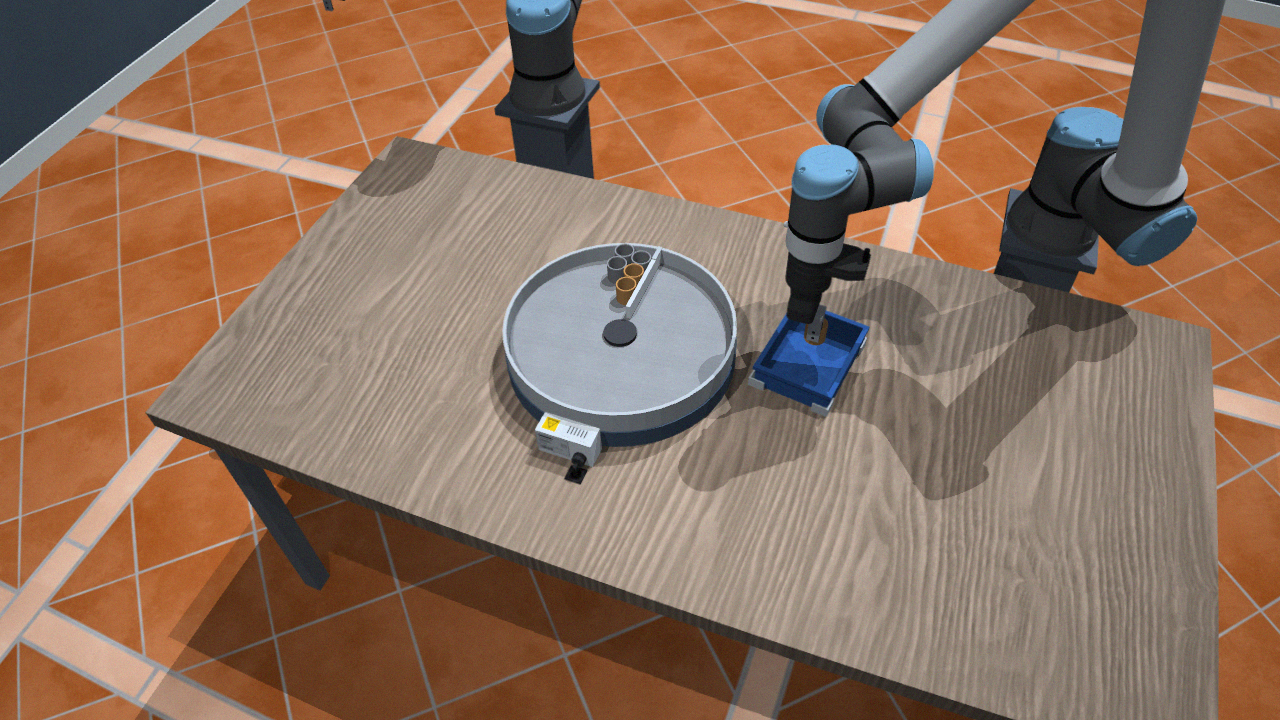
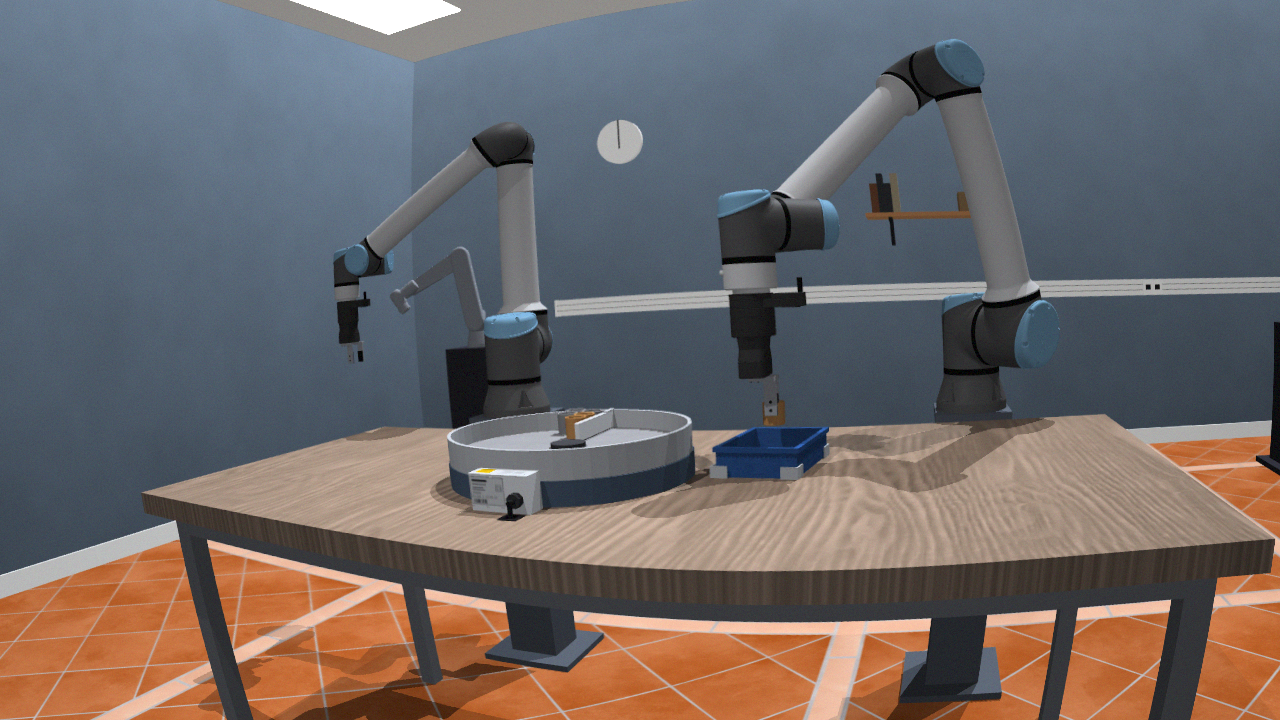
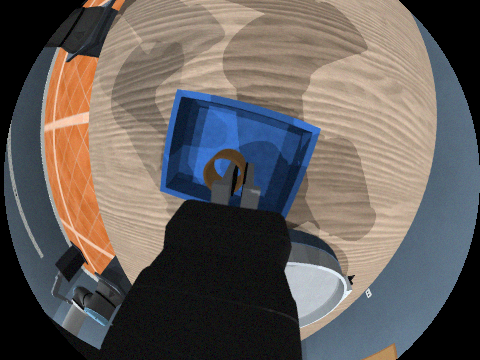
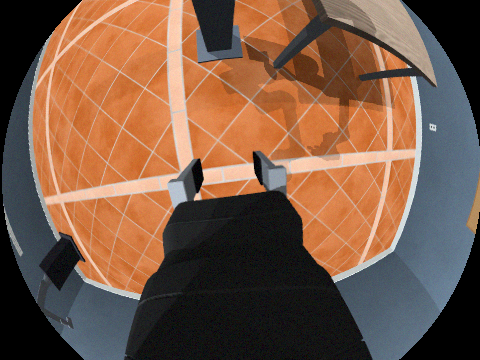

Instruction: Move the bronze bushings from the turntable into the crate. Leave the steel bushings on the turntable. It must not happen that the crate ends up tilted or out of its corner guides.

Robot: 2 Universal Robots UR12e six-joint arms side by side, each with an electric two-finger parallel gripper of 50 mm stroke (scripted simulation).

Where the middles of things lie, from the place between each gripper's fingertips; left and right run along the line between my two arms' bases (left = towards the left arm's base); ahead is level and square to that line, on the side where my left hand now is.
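You'd find the blue crate (image 1: pixel 788 365) 8 cm below my left hand (image 2: pixel 772 414), and it's 1 cm behind that hand too.
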